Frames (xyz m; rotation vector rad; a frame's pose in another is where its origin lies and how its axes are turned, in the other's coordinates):
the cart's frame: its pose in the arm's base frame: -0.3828 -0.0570 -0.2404 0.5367 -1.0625 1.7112
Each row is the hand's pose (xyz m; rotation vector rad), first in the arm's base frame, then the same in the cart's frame.
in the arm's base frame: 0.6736 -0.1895 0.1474 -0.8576 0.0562 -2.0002
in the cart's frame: -0.1891 -1.1033 0.1756 1.5493 -0.7036 1.4734
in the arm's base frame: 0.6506 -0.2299 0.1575 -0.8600 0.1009 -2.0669
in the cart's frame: -0.1934 -1.0822 0.2181 1.4935 -0.6692 1.4356
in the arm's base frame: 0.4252 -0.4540 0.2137 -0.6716 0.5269 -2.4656
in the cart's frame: -0.1786 -0.8761 0.4660 1.0134 -0.4249 1.3158
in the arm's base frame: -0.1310 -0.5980 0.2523 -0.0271 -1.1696 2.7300
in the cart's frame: -0.0057 -0.3701 0.6796 0.2125 0.1046 1.0322
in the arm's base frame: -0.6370 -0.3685 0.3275 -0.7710 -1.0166 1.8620
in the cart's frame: 0.3692 0.0368 0.5887 -0.4441 0.7732 0.6287
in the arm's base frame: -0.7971 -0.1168 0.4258 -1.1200 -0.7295 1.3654
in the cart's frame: 0.6373 0.1172 0.4462 -0.7336 1.2435 0.3625
